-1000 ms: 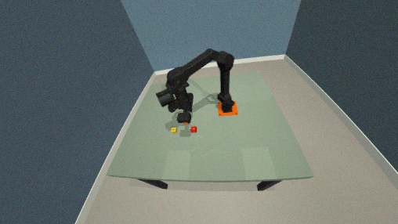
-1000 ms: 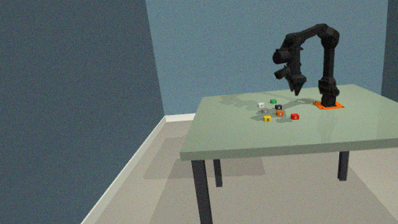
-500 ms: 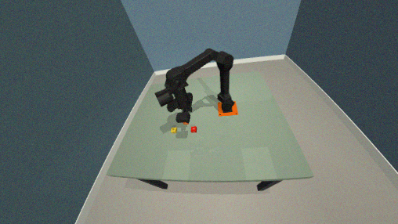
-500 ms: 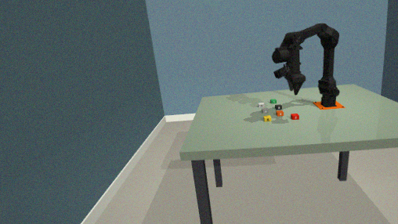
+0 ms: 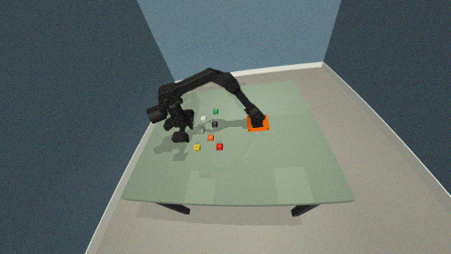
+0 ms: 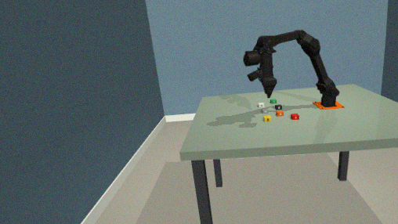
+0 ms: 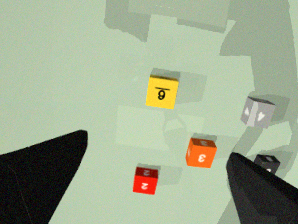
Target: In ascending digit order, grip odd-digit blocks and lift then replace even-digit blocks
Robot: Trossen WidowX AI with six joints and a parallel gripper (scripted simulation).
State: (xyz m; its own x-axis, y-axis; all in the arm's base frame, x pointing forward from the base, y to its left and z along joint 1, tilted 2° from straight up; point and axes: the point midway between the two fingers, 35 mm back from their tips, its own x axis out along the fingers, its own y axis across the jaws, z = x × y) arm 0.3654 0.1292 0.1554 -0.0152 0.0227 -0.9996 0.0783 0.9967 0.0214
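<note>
Now: gripper tip 240 mm to the left of the white block, 120 mm above it and 10 mm past it. Also, from my gripper tip: yellow block (120 mm below); then orange block (120 mm below, 70 mm behind, 60 mm to the right); then grey block (130 mm to the right, 120 mm below, 10 mm behind).
</note>
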